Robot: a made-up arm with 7 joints. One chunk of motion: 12 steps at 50 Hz.
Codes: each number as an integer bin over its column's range. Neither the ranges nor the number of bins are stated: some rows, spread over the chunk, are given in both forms.
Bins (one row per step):
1: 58 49 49 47 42 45
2: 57 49 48 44 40 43
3: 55 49 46 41 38 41
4: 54 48 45 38 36 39
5: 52 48 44 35 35 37
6: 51 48 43 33 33 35
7: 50 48 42 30 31 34
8: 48 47 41 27 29 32
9: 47 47 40 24 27 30
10: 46 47 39 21 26 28
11: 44 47 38 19 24 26
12: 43 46 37 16 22 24
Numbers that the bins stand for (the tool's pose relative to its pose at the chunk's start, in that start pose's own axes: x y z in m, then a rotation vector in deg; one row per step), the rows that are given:
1: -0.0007 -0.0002 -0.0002 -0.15 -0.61 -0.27
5: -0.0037 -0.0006 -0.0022 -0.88 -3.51 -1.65
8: -0.0058 -0.0010 -0.0034 -1.36 -5.99 -2.51
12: -0.0083 -0.0014 -0.0051 -2.03 -8.89 -3.88
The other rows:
2: -0.0012 -0.0002 -0.0006 -0.33 -1.43 -0.62
3: -0.0022 -0.0002 -0.0014 -0.52 -2.26 -0.96
4: -0.0027 -0.0006 -0.0018 -0.70 -3.09 -1.30
6: -0.0042 -0.0006 -0.0026 -1.00 -4.33 -1.99
7: -0.0047 -0.0006 -0.0030 -1.18 -5.16 -2.16
9: -0.0063 -0.0010 -0.0038 -1.55 -6.82 -2.85
10: -0.0068 -0.0010 -0.0042 -1.73 -7.23 -3.19
11: -0.0078 -0.0010 -0.0046 -1.85 -8.06 -3.54

